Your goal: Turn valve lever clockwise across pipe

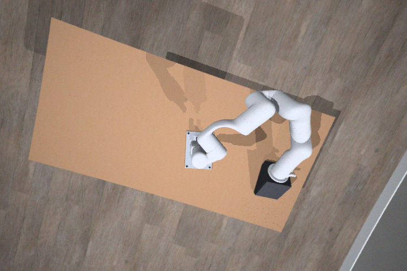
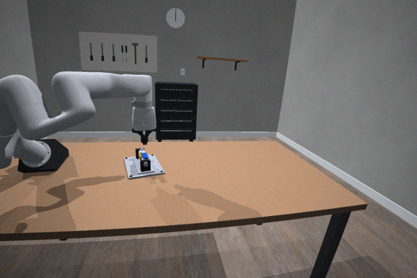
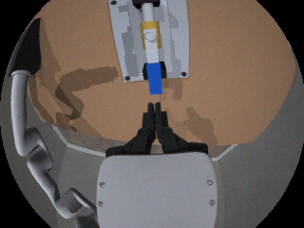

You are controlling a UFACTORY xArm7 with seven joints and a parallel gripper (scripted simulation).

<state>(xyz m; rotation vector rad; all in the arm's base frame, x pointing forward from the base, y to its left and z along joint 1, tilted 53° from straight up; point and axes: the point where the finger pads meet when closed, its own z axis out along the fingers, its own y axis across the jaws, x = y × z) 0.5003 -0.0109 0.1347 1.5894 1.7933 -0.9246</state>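
My hand is 10 mm past the lever, 50 mm to the right of it and 80 mm above it.
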